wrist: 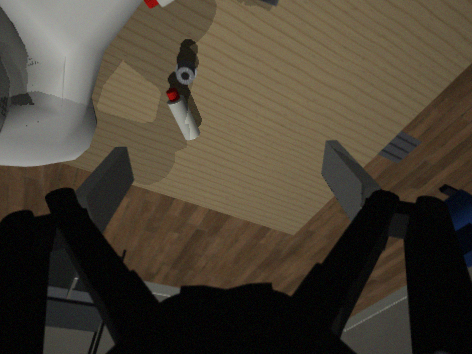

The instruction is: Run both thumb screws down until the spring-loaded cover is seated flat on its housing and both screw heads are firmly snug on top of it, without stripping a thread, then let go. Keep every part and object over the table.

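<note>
My gripper (227, 160) is open, with its two grey fingertips wide apart and nothing between them. It hangs above the table's near corner. The spring-loaded cover, its housing and the two thumb screws cannot be made out in the wrist view. A small part of a dark grey object (270, 1) shows at the top edge, cut off by the view; I cannot tell what it is.
A white cylinder (183, 119) with a red cap lies on the wooden table (280, 100). A grey ring-topped part (185, 75) stands behind it. A red and white piece (152, 2) shows at the top edge. A large white robot-like body (65, 115) fills the upper left. A blue object (461, 212) is off the table at right.
</note>
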